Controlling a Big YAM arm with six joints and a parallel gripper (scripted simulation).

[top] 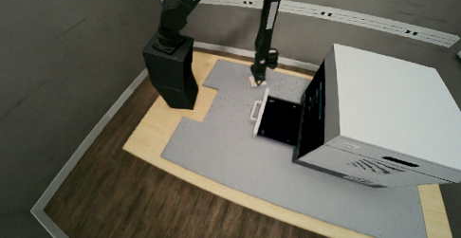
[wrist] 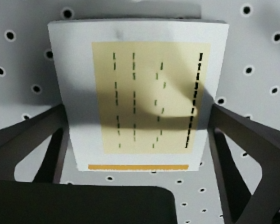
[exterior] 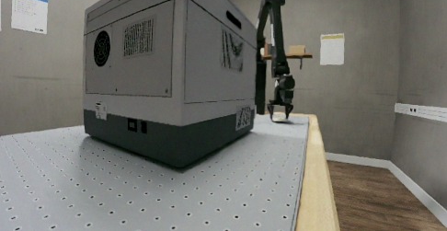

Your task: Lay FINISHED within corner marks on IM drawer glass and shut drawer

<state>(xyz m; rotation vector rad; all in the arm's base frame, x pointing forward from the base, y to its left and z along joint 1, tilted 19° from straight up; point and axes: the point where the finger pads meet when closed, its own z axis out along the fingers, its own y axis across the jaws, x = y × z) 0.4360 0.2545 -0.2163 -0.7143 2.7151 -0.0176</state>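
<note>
My gripper is now 19 cm short of the drawer, 24 cm to the left of it and 2 cm below it. From my hand the other things lie so: cassette FINISHED: 1 cm below.
</note>
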